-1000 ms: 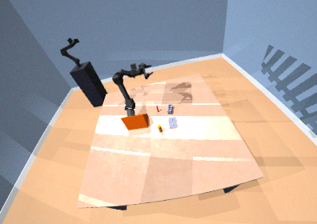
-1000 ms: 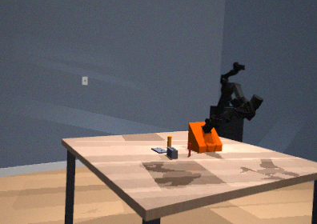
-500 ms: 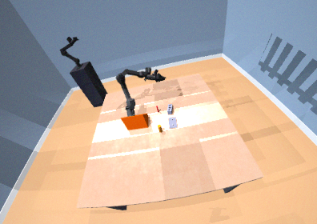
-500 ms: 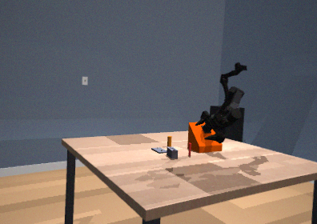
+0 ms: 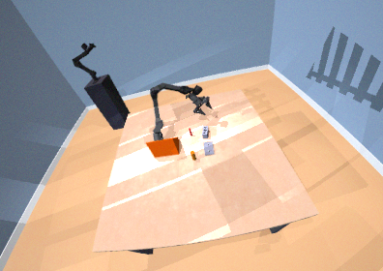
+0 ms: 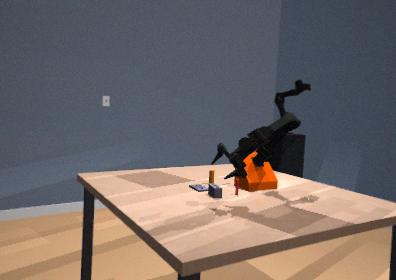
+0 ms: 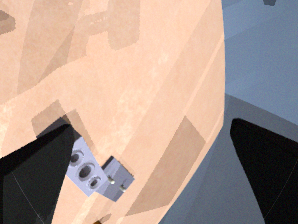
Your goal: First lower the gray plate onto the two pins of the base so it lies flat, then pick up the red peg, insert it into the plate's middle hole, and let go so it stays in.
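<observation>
My gripper tip is now 6 cm past the gray plate, 10 cm to the left of it and 11 cm above it. From my gripper tip the other things lie so: red peg (18 cm behind, 8 cm to the right, 10 cm below); orange-yellow object (17 cm behind, 32 cm to the right, 10 cm below); base (5 cm behind, 25 cm to the right, 13 cm below).
</observation>
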